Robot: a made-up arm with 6 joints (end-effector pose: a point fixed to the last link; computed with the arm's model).
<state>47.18 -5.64 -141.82 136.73 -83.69 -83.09</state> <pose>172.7 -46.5 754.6 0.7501 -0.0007 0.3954 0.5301</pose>
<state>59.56 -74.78 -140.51 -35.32 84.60 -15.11</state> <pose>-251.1 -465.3 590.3 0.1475 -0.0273 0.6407 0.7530</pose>
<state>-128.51 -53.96 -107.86 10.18 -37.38 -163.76</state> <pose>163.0 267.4 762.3 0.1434 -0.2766 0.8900 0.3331</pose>
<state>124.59 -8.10 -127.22 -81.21 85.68 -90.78</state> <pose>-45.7 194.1 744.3 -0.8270 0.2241 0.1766 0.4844</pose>
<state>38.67 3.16 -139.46 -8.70 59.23 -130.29</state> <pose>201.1 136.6 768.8 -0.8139 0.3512 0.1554 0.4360</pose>
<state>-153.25 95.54 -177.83 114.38 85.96 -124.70</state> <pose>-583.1 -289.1 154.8 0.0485 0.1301 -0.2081 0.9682</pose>
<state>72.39 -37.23 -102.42 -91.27 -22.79 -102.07</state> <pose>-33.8 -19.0 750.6 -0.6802 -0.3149 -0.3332 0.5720</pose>
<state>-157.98 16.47 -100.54 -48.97 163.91 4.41</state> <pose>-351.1 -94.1 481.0 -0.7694 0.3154 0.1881 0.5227</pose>
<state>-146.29 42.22 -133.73 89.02 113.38 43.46</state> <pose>-465.2 -359.3 529.2 0.7331 -0.5502 0.3240 0.2342</pose>
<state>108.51 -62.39 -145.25 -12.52 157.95 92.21</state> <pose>138.1 -365.7 582.7 0.6089 0.6594 0.4212 0.1306</pose>
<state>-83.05 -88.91 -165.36 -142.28 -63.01 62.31</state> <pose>-94.6 530.0 361.7 -0.6785 0.1642 -0.6520 0.2958</pose>
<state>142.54 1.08 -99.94 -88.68 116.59 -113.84</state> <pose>-171.1 236.8 607.8 -0.9417 0.2087 -0.2232 0.1408</pose>
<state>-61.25 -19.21 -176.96 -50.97 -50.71 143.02</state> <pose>-91.0 208.6 748.8 -0.2888 0.0027 0.7720 0.5663</pose>
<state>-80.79 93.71 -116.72 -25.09 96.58 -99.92</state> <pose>29.3 -470.0 -146.9 -0.4633 -0.6638 -0.5719 0.1326</pose>
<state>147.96 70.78 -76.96 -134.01 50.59 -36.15</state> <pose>-335.9 307.6 -69.3 0.8450 0.5185 0.1290 0.0205</pose>
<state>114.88 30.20 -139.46 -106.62 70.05 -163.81</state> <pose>-132.6 469.8 607.7 -0.8034 0.0449 -0.5927 0.0349</pose>
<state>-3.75 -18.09 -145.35 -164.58 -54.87 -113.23</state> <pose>29.4 -93.6 789.3 0.5904 -0.1200 0.6436 0.4721</pose>
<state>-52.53 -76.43 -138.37 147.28 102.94 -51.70</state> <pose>-455.5 436.8 446.2 -0.6446 0.3678 0.6306 0.2271</pose>
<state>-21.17 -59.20 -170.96 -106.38 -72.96 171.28</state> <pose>-435.6 186.7 556.1 -0.3771 0.0342 0.7050 0.5997</pose>
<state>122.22 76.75 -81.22 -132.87 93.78 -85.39</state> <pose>-154.5 451.9 -46.9 -0.7242 -0.2845 -0.6278 0.0212</pose>
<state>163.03 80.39 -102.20 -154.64 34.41 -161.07</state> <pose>-523.2 215.2 -90.8 0.1413 -0.6340 -0.7501 0.1242</pose>
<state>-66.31 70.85 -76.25 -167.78 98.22 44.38</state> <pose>95.0 -554.3 -39.0 -0.2422 0.7642 -0.4600 0.3817</pose>
